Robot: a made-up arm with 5 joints.
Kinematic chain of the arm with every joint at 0, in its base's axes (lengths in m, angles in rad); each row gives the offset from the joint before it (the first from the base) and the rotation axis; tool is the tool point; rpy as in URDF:
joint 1: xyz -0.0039 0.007 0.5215 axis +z
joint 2: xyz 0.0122 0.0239 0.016 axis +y
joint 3: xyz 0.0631 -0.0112 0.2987 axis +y
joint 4: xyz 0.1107 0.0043 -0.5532 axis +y
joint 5: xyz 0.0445 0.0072 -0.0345 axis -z
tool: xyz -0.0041 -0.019 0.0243 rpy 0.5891 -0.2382 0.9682
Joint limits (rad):
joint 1: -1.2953..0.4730
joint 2: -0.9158..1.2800
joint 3: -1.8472..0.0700
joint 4: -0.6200..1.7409
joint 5: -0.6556..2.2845
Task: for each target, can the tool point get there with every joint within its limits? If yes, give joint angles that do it. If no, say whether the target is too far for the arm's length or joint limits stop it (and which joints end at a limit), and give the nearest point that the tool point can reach.
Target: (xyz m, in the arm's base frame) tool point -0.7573 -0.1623 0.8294
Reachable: no: joint limits stop it (at a limit: joint 2, joint 3, joint 4, joint 5) | nearest point -0.2502 -0.0483 0.3410 | short by 0.713 m
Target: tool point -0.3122 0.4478 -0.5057
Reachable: no: too far | nearest point 0.0770 0.0930 0.0005 | short by 0.730 m
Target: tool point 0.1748 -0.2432 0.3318
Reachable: yes | joints -0.9899 -0.2272 -0.1276 1.4340 0.6848
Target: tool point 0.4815 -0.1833 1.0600
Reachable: yes | joints -0.4026 -0.3341 -1.4454 1.5345 0.8696
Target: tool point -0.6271 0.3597 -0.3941
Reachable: no: too far | nearest point -0.1230 0.0744 0.1425 | short by 0.790 m
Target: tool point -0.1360 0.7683 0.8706
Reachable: no: joint limits stop it (at a limit: joint 1, joint 2, joint 4, joint 5) | nearest point 0.2975 0.2059 0.9022 | short by 0.711 m
